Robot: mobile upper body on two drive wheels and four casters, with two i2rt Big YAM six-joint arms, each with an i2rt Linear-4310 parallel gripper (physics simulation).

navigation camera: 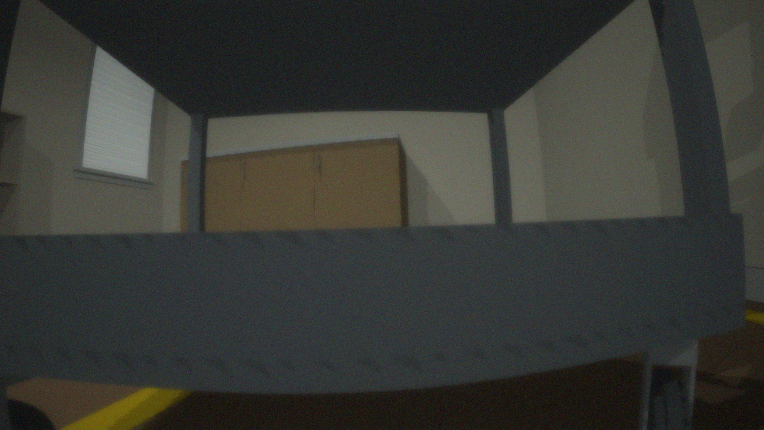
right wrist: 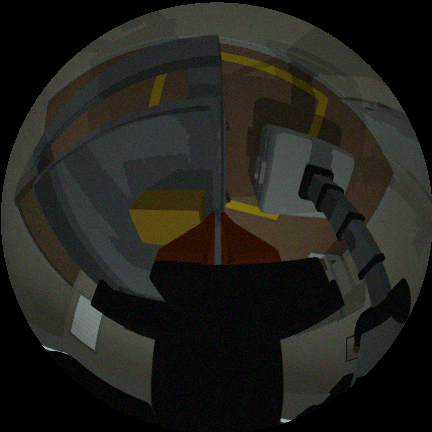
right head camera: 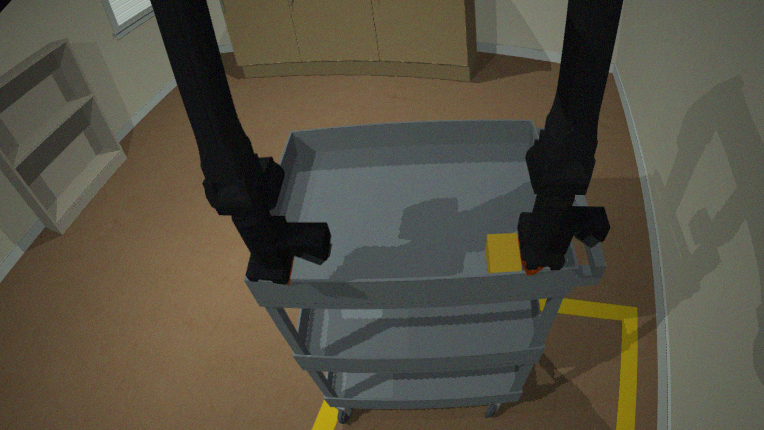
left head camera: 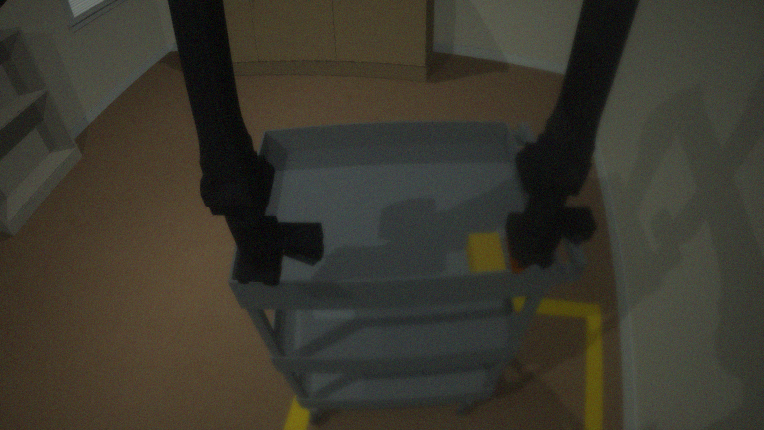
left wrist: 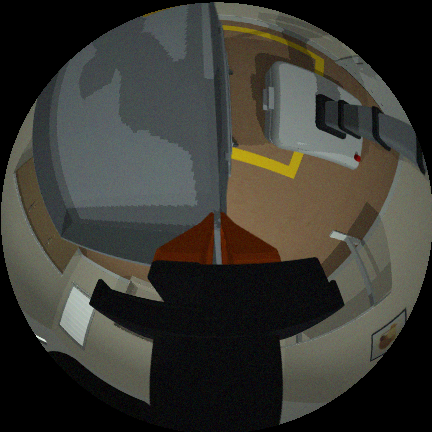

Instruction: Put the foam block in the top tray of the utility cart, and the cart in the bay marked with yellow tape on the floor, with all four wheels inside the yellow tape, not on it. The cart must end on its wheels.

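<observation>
The grey three-tier utility cart (right head camera: pixel 416 213) stands upright right in front of me, close to the wall on the right. The yellow foam block (right head camera: pixel 501 252) lies in the near right corner of its top tray; it also shows in the right wrist view (right wrist: pixel 167 219). My left gripper (right head camera: pixel 269 275) is shut on the near rim of the top tray at its left corner, with the rim between the red fingers (left wrist: pixel 217 238). My right gripper (right head camera: pixel 536 267) is shut on the same rim at the right corner (right wrist: pixel 217 238), beside the block. Yellow floor tape (right head camera: pixel 628 352) runs under and to the right of the cart.
A beige wall (right head camera: pixel 705 213) stands close on the right. An open shelf unit (right head camera: pixel 53 133) is at the left and a wooden cabinet (right head camera: pixel 352 37) at the back. My own base (left wrist: pixel 310 112) is behind the cart. The navigation view is filled by the cart's lower tray (navigation camera: pixel 373 299).
</observation>
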